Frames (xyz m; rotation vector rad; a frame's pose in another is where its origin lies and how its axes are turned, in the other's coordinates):
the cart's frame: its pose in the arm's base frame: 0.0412 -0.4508 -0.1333 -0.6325 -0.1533 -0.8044
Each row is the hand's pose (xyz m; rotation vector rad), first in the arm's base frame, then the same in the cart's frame.
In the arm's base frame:
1: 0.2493 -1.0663 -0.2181 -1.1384 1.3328 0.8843
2: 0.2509 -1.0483 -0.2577 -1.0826 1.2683 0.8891
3: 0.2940 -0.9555 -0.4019 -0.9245 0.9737 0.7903
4: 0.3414 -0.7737 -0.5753 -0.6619 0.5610 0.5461
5: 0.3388 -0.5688 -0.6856 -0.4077 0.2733 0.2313
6: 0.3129 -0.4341 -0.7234 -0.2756 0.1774 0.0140
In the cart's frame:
1: 0.4979 -0.1329 -0.4047 -1.0926 0.5771 1.8478
2: 0.4735 -0.1038 -0.4260 -1.0019 0.5454 1.8561
3: 0.3936 0.0430 -0.4837 -0.6790 0.3881 1.7487
4: 0.2507 0.2529 -0.5128 -0.2107 0.2120 1.4659
5: 0.0813 0.4097 -0.4828 0.1535 0.1603 1.1087
6: -0.0343 0.4792 -0.4376 0.3024 0.1956 0.8767

